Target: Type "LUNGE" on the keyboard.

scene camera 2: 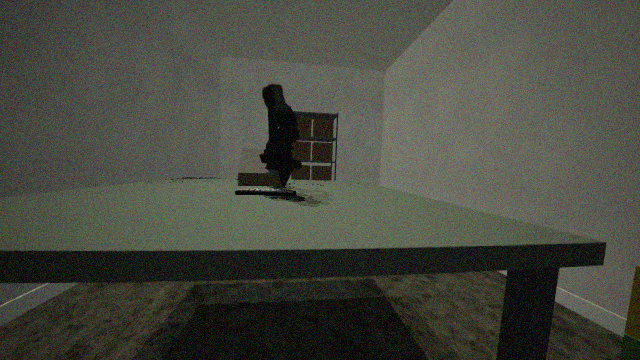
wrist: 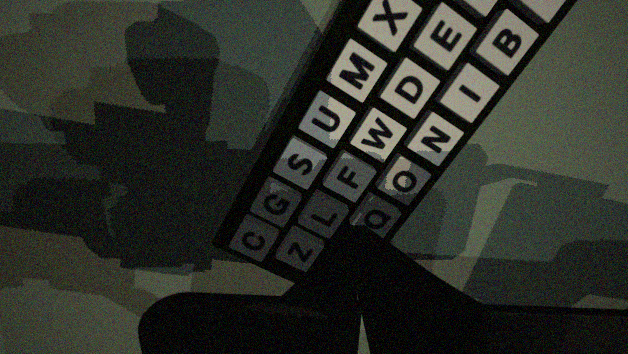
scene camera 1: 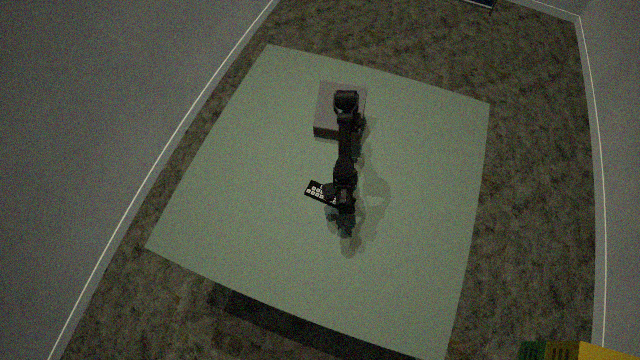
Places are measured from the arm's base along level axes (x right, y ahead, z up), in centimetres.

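Where they show: gripper, fingertip midpoint: (scene camera 2: 283, 185) (wrist: 352, 236); arm's base, link origin: (scene camera 2: 272, 165).
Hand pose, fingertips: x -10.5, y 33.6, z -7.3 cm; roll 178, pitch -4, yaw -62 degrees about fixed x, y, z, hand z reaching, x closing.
Observation:
Things, the pixels of their top centre, and the offset from my fingertips. Level surfaces: height alone.
- black keyboard, top centre: (wrist: 418, 76) (scene camera 2: 267, 189) (scene camera 1: 330, 195) dz -1.6, dx +6.0, dy +0.7 cm
- Key L, top centre: (wrist: 323, 217) dz -1.6, dx -0.5, dy +0.9 cm
- key G, top centre: (wrist: 275, 205) dz -1.6, dx -1.0, dy +2.9 cm
- key U, top centre: (wrist: 326, 120) dz -1.6, dx +3.1, dy +2.8 cm
- key N, top centre: (wrist: 435, 140) dz -1.6, dx +4.5, dy -1.3 cm
- key E, top centre: (wrist: 445, 37) dz -1.6, dx +7.5, dy +0.7 cm
- key Q, top centre: (wrist: 376, 219) dz -1.6, dx +0.5, dy -1.2 cm
- pale green table, surface height: dz -3.2 cm
The black keyboard (scene camera 1: 311, 191) (scene camera 2: 245, 192) (wrist: 289, 131) lies flat on the table, with white letter keys. In the wrist view it runs diagonally. Key L (wrist: 324, 216) and key G (wrist: 276, 204) are in shadow, key U (wrist: 327, 120) is partly shaded, and key N (wrist: 437, 139) and key E (wrist: 445, 36) are brighter. My gripper (scene camera 2: 285, 185) (wrist: 352, 236) is shut and empty, pointing down over the keyboard's near end. Its tips show beside key Q (wrist: 376, 219) and right of L; contact cannot be told. The fingers hide the corner beyond Z and Q. The arm hides part of the keyboard in scene camera 1.
The arm stands by a grey block (scene camera 1: 326, 107) (scene camera 2: 255, 179) on the pale green table (scene camera 1: 240, 200) (scene camera 2: 150, 225). Shadows of the arm fall across the keyboard and table. A shelf rack (scene camera 2: 336, 145) with brown boxes stands against the far wall.

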